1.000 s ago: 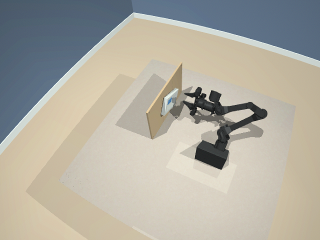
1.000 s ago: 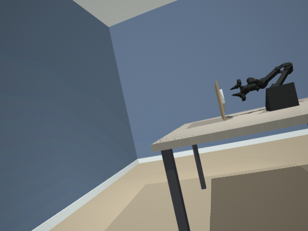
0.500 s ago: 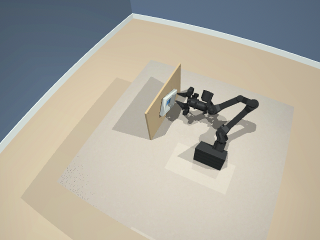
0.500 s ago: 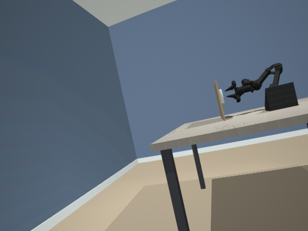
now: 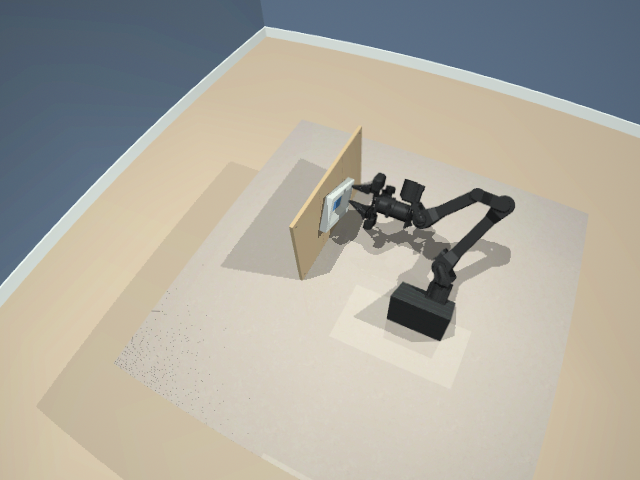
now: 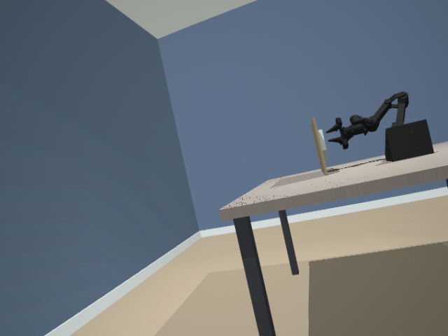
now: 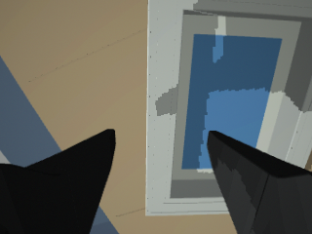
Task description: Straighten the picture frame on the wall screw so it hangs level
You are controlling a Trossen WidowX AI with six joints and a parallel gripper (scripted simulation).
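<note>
Right now the picture frame is 4 cm ahead of my gripper tip, 3 cm to the left of it and 5 cm below it. From my gripper tip the other things lie so: board 5 cm ahead, 3 cm to the left, 5 cm below.
</note>
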